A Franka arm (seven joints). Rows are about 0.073 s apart.
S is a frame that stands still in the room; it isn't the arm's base.
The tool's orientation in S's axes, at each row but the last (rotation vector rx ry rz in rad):
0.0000 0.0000 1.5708
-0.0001 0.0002 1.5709
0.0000 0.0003 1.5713
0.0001 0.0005 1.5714
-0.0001 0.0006 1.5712
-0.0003 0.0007 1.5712
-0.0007 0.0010 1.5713
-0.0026 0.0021 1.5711
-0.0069 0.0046 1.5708
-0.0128 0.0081 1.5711
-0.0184 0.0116 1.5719
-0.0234 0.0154 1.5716
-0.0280 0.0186 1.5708
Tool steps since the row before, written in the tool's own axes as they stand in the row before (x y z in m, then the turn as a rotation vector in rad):
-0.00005 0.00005 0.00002 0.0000 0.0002 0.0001
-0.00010 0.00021 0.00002 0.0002 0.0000 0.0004
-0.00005 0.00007 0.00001 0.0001 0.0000 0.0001
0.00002 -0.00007 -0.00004 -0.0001 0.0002 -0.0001
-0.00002 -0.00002 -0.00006 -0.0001 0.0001 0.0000
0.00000 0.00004 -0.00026 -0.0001 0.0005 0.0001
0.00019 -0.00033 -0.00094 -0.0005 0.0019 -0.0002
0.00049 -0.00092 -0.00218 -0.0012 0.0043 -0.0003
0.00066 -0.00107 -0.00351 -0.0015 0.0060 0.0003
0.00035 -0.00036 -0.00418 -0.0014 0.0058 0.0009
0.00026 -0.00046 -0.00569 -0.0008 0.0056 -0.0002
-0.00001 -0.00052 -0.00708 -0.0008 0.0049 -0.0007
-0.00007 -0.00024 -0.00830 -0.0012 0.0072 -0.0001
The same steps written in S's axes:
-0.00005 -0.00005 0.00002 -0.0002 0.0000 0.0001
-0.00021 -0.00010 0.00002 0.0000 0.0002 0.0004
-0.00007 -0.00005 0.00001 0.0000 0.0001 0.0001
0.00007 0.00002 -0.00004 -0.0002 -0.0001 -0.0001
0.00002 -0.00002 -0.00006 -0.0001 -0.0001 0.0000
-0.00004 0.00000 -0.00026 -0.0005 -0.0001 0.0001
0.00033 0.00019 -0.00094 -0.0019 -0.0005 -0.0002
0.00092 0.00048 -0.00218 -0.0043 -0.0012 -0.0003
0.00108 0.00063 -0.00351 -0.0060 -0.0015 0.0003
0.00037 0.00029 -0.00418 -0.0058 -0.0014 0.0009
0.00048 0.00015 -0.00569 -0.0056 -0.0008 -0.0002
0.00056 -0.00018 -0.00707 -0.0049 -0.0008 -0.0007
0.00029 -0.00032 -0.00829 -0.0072 -0.0012 -0.0001

